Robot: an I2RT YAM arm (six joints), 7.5 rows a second.
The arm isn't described. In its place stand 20 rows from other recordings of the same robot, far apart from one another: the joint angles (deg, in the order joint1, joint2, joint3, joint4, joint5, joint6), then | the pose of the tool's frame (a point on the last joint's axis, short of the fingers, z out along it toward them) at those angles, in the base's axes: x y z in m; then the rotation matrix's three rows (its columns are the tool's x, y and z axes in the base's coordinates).
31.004, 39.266, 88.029, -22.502, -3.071, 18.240 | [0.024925, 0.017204, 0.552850], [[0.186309, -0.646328, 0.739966], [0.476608, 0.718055, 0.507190], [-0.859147, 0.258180, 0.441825]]
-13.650, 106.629, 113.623, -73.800, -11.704, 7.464 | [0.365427, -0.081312, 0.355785], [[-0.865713, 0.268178, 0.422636], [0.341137, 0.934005, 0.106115], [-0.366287, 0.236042, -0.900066]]
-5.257, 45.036, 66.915, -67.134, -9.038, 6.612 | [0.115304, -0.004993, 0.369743], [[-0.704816, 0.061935, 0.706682], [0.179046, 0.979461, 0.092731], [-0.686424, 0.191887, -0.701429]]
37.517, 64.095, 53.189, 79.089, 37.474, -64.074 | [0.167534, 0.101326, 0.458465], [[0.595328, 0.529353, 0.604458], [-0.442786, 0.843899, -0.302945], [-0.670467, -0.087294, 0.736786]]
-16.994, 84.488, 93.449, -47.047, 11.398, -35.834 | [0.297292, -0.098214, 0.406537], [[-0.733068, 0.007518, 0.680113], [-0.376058, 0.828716, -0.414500], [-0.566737, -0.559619, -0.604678]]
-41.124, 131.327, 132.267, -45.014, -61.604, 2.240 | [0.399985, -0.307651, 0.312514], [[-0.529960, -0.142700, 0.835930], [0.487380, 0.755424, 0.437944], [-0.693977, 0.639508, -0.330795]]
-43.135, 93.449, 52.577, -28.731, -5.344, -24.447 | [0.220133, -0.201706, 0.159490], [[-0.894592, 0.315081, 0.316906], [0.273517, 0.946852, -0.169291], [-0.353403, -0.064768, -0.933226]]
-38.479, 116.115, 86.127, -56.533, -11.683, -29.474 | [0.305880, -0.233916, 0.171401], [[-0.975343, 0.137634, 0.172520], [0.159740, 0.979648, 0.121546], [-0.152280, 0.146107, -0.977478]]
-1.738, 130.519, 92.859, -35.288, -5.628, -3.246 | [0.454119, -0.010286, 0.107385], [[-0.954148, -0.052673, 0.294666], [-0.027424, 0.995639, 0.089173], [-0.298078, 0.077003, -0.951431]]
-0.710, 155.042, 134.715, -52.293, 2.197, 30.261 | [0.542604, -0.008089, 0.091482], [[-0.812231, 0.501481, 0.297990], [0.513674, 0.856956, -0.042031], [-0.276442, 0.118931, -0.953643]]
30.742, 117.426, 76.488, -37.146, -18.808, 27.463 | [0.327807, 0.208317, 0.127242], [[-0.995727, -0.092287, 0.003186], [-0.084282, 0.922369, 0.377004], [-0.037731, 0.375125, -0.926206]]
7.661, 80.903, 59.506, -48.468, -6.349, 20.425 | [0.263017, 0.039352, 0.237966], [[-0.931407, 0.165209, 0.324326], [0.224679, 0.961993, 0.155206], [-0.286358, 0.217429, -0.933126]]
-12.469, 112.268, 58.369, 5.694, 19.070, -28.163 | [0.373034, -0.094400, 0.114957], [[-0.838430, 0.023767, 0.544491], [-0.271456, 0.848098, -0.455017], [-0.472597, -0.529305, -0.704619]]
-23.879, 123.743, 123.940, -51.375, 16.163, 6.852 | [0.434226, -0.203070, 0.309577], [[-0.641896, 0.629457, 0.437897], [0.409484, 0.764221, -0.498287], [-0.648300, -0.140536, -0.748302]]
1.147, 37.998, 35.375, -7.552, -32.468, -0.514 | [0.161431, 0.022347, 0.306375], [[-0.171722, -0.546731, 0.819510], [-0.011008, 0.832880, 0.553344], [-0.985084, 0.086000, -0.149043]]
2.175, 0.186, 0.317, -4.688, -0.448, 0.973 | [0.110024, 0.004457, 0.166211], [[-0.080159, -0.044385, 0.995793], [0.013949, 0.998860, 0.045644], [-0.996685, 0.017549, -0.079448]]
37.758, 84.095, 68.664, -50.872, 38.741, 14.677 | [0.239653, 0.157434, 0.275563], [[-0.770950, -0.086239, 0.631030], [-0.347140, 0.887581, -0.302811], [-0.533976, -0.452508, -0.714217]]
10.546, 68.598, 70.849, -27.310, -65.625, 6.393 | [0.236363, 0.076988, 0.391308], [[-0.512542, -0.834845, 0.200834], [-0.048676, 0.261765, 0.963903], [-0.857281, 0.484265, -0.174803]]
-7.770, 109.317, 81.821, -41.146, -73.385, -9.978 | [0.384109, -0.017981, 0.224350], [[-0.855599, -0.462369, 0.232733], [0.066742, 0.347314, 0.935371], [-0.513318, 0.815836, -0.266302]]
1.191, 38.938, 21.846, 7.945, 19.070, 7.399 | [0.172948, -0.008038, 0.247651], [[-0.118609, 0.320799, 0.939691], [0.119271, 0.944122, -0.307258], [-0.985752, 0.075635, -0.150244]]
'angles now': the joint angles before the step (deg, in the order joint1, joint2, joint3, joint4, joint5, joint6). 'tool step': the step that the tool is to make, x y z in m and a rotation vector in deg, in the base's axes. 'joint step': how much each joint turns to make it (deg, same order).
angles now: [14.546, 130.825, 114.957, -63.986, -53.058, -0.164]
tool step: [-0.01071, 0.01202, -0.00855, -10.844, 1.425, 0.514]
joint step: [2.339, 0.022, -0.632, -3.258, 10.207, 0.547]
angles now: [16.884, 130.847, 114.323, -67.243, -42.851, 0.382]
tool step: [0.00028, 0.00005, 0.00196, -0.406, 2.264, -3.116]
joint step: [0.001, -0.240, 0.022, 0.350, 0.088, 4.263]
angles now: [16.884, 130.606, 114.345, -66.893, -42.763, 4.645]
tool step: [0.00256, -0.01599, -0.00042, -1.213, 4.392, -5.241]
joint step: [-2.010, 0.001, 0.002, -1.598, 0.306, 4.371]
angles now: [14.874, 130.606, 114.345, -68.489, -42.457, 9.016]
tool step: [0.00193, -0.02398, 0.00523, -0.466, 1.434, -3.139]
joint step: [-3.016, -0.743, 0.000, -2.143, 0.131, 0.153]
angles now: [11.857, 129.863, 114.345, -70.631, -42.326, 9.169]
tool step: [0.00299, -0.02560, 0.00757, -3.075, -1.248, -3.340]
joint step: [-3.103, -1.202, 0.000, -0.525, 3.257, -0.001]
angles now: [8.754, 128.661, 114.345, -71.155, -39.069, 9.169]
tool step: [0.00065, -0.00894, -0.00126, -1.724, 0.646, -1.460]
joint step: [-1.049, 0.023, -0.086, -0.547, 1.640, 0.371]
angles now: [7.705, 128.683, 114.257, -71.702, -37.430, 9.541]
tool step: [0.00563, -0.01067, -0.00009, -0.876, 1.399, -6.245]
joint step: [-1.378, -0.001, -0.002, 2.100, 1.115, 5.988]
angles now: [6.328, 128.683, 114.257, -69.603, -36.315, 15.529]
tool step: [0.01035, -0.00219, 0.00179, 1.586, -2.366, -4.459]
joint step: [-0.459, -0.001, -0.002, 5.618, -0.700, 5.181]
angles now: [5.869, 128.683, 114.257, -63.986, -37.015, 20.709]
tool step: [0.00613, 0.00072, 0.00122, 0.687, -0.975, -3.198]
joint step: [0.022, 0.023, 0.001, 3.518, 0.175, 4.088]
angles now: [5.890, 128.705, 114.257, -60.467, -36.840, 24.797]
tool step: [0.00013, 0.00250, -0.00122, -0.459, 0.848, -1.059]
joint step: [0.350, 0.108, -0.045, 0.196, 0.721, 1.572]
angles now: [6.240, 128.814, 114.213, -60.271, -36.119, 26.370]
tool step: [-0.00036, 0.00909, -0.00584, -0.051, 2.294, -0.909]
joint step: [1.136, 0.722, -0.020, -0.067, 0.306, 2.513]
